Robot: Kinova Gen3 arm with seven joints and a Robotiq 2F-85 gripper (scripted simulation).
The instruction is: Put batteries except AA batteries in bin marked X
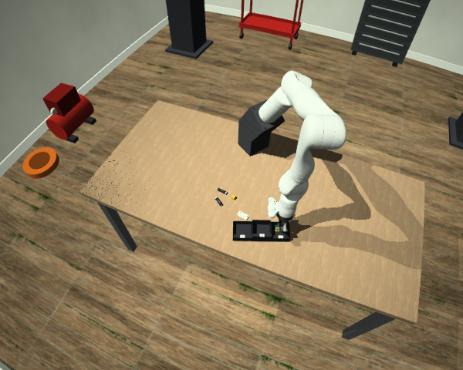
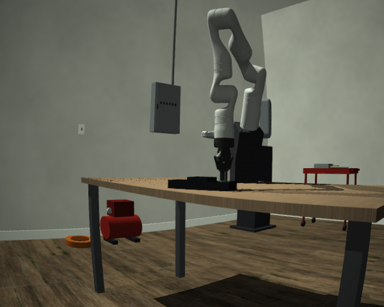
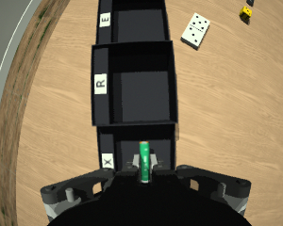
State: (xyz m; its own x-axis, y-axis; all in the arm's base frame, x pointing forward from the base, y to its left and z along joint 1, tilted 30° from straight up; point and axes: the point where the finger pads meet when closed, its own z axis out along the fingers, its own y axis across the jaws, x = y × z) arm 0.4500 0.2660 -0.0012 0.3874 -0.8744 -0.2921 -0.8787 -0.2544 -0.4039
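Right now the green battery is 2 cm below my hand. The rest, counted from my hand: orange battery (4 cm below); yellow die (26 cm to the right, 8 cm behind, 4 cm below); white domino (18 cm to the right, 4 cm below).
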